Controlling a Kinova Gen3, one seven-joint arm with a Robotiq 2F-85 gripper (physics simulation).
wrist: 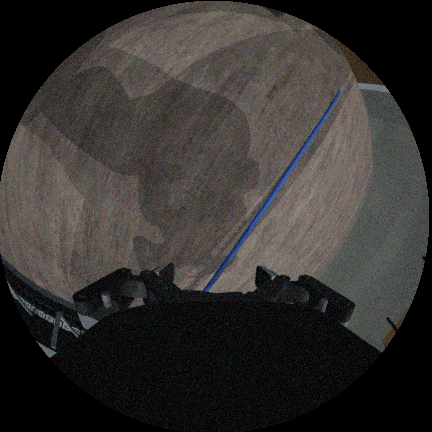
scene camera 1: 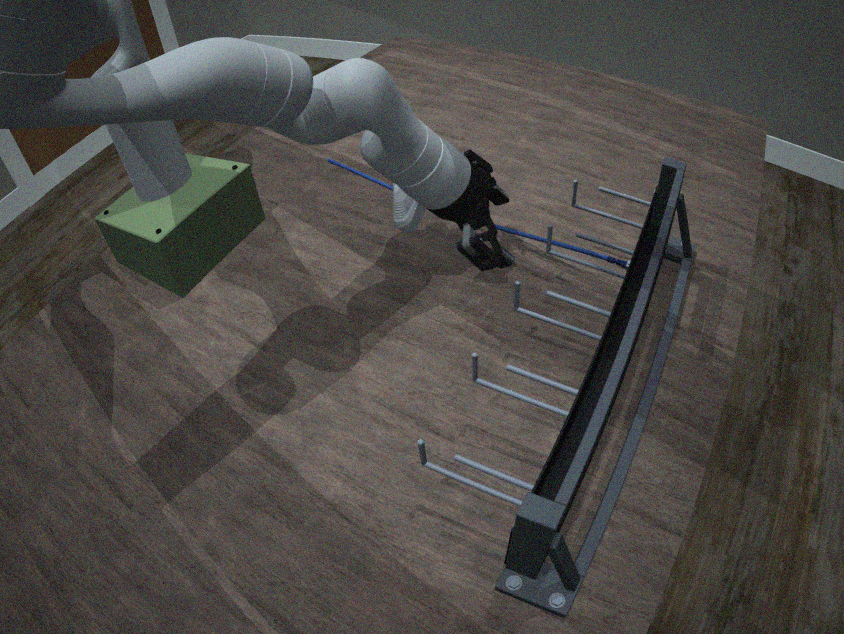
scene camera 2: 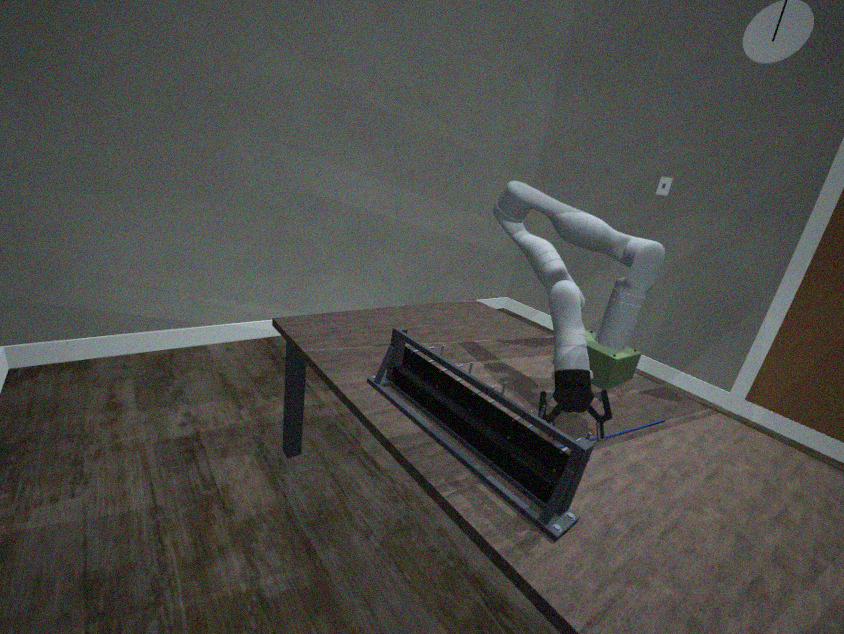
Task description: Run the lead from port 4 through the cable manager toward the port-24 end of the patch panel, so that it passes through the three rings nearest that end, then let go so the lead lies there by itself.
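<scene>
The blue lead is plugged into the patch panel near its far end in scene camera 1. It runs nearly straight out past the second ring from that end and under the arm; its loose end reaches toward the base. The port labels are not legible. The lead is away from the third ring, the fourth ring and the nearest ring. My gripper is open above the table, its fingers on either side of the lead's line.
A green box stands at the arm's base. The ring at the panel's far end has an upright tip. The panel's metal base is bolted near a table edge. The arm's shadow lies across the table.
</scene>
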